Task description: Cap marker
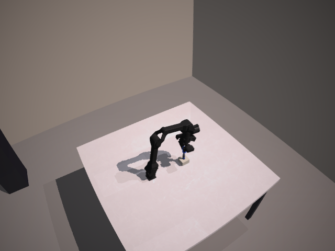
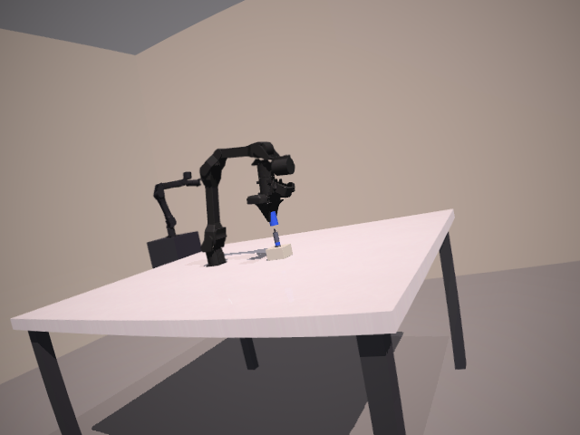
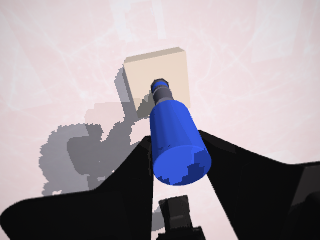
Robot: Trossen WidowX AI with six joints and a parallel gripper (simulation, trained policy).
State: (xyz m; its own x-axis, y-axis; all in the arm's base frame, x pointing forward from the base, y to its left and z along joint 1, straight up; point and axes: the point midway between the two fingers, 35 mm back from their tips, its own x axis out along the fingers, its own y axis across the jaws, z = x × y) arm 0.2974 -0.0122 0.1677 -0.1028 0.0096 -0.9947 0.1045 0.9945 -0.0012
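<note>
The holder block lies 110 mm below my gripper tip. From my gripper tip the other things lie so: blue cap 10 mm ahead, 10 mm above.
</note>
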